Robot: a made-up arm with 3 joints. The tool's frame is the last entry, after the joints.
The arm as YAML. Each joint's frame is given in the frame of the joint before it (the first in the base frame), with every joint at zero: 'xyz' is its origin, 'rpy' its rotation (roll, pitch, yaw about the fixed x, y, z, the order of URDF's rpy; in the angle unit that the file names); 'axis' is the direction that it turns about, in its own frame. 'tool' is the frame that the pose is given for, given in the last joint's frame.
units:
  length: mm
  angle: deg
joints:
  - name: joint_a
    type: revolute
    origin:
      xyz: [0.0, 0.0, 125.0]
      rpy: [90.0, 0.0, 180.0]
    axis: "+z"
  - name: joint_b
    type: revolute
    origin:
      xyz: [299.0, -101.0, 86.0]
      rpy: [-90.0, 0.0, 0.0]
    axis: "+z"
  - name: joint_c
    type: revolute
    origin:
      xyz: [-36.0, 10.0, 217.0]
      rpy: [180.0, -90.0, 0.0]
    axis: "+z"
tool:
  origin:
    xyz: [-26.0, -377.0, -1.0]
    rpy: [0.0, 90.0, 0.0]
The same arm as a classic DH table. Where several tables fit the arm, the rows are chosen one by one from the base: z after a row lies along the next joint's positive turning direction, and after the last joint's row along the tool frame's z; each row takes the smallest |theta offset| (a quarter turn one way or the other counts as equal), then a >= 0, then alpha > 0; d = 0 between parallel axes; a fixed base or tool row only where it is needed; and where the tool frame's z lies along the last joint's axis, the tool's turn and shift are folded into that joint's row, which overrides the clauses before.
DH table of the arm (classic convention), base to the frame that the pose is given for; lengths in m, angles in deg. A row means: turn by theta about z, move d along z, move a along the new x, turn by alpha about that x. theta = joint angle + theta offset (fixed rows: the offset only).
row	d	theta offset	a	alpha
base (fixed)	0.125	0	0	-90
joint_a	0.086	0	-0.299	90
joint_b	0.116	-90	0.01	90
joint_c	-0.037	0	0.377	-90
tool (fixed)	-0.026	90	0	0

